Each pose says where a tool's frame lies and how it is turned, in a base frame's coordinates. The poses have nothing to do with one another.
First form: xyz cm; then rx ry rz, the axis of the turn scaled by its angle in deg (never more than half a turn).
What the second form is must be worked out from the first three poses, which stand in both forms.
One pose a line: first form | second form
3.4 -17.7 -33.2 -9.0 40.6 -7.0 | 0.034 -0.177 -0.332 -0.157 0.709 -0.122
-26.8 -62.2 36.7 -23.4 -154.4 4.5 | -0.268 -0.622 0.367 -0.408 -2.695 0.079
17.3 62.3 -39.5 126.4 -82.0 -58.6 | 0.173 0.623 -0.395 2.206 -1.431 -1.023
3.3 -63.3 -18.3 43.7 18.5 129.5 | 0.033 -0.633 -0.183 0.763 0.323 2.260
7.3 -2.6 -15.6 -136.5 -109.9 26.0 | 0.073 -0.026 -0.156 -2.382 -1.918 0.454
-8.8 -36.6 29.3 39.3 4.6 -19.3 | -0.088 -0.366 0.293 0.686 0.080 -0.337
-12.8 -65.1 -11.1 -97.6 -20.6 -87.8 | -0.128 -0.651 -0.111 -1.703 -0.360 -1.532
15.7 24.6 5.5 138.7 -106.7 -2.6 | 0.157 0.246 0.055 2.421 -1.862 -0.045
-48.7 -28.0 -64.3 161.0 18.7 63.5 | -0.487 -0.280 -0.643 2.810 0.326 1.108
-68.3 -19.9 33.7 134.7 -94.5 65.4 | -0.683 -0.199 0.337 2.351 -1.649 1.141
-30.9 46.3 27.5 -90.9 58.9 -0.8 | -0.309 0.463 0.275 -1.587 1.028 -0.014
